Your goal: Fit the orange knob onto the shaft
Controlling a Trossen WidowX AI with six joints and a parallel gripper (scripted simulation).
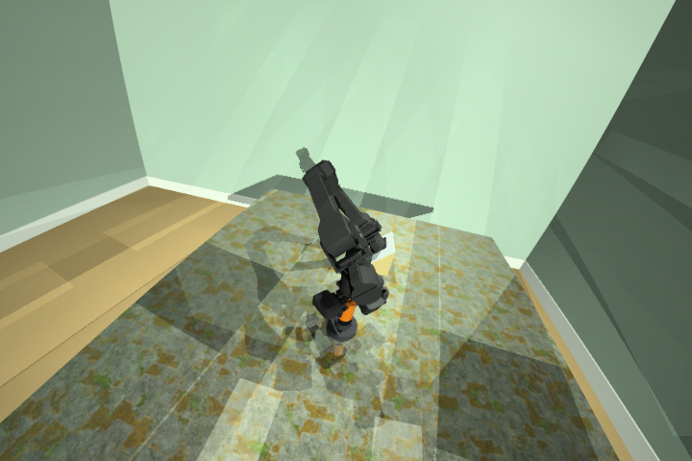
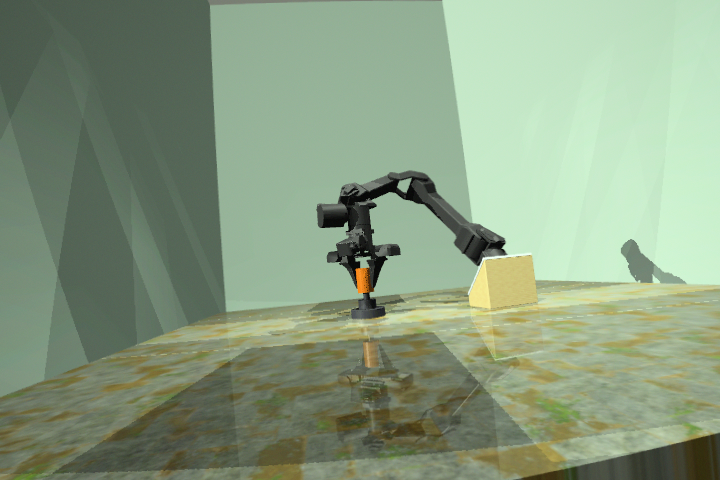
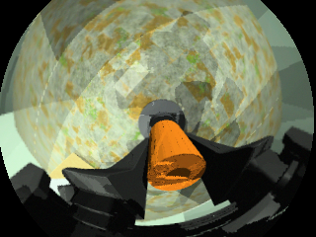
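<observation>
Right now the orange knob is 20 mm above my gripper tip. From my gripper tip the other things lie so: D-shaped shaft (40 mm below).
</observation>
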